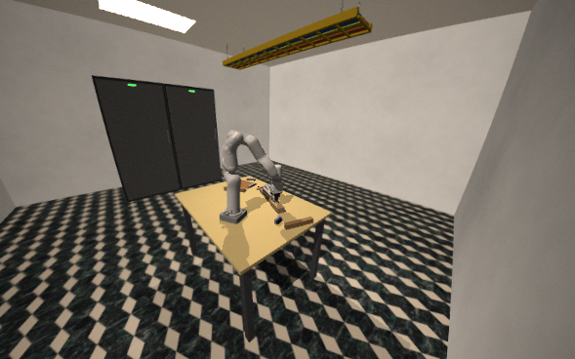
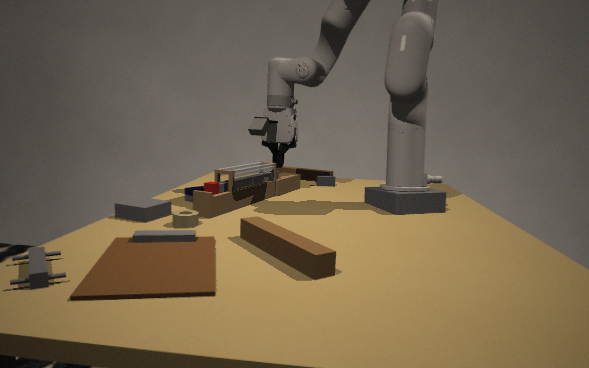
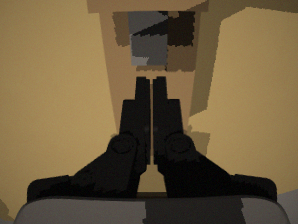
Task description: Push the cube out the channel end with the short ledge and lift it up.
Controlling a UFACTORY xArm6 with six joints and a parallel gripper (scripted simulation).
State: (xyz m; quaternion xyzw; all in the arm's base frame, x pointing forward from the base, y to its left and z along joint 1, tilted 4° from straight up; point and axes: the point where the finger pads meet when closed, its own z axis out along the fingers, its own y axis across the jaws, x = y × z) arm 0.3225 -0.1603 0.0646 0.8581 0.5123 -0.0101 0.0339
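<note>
The red cube lies 160 mm ahead of my hand, 290 mm to the left of it and 40 mm below it. Round my hand: grey box (300 mm ahead, 330 mm to the left, 80 mm below); then wooden channel (80 mm ahead, 150 mm to the left, 40 mm below); then long brown block (20 mm ahead, 560 mm to the left, 80 mm below).
</note>
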